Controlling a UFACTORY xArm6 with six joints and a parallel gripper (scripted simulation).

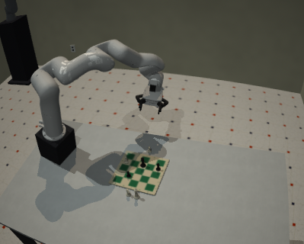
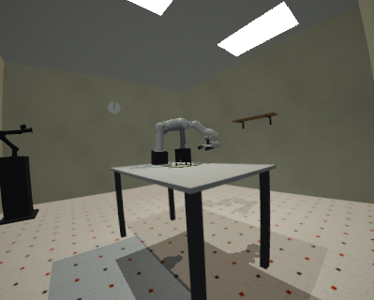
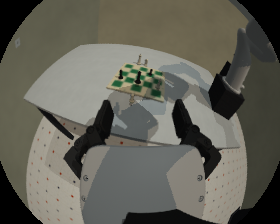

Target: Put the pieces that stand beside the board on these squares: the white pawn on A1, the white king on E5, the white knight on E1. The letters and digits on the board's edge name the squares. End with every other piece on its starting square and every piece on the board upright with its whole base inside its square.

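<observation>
Right now the chessboard is 280 mm to the right of my hand, 140 mm below it and 20 mm ahead of it.
</observation>
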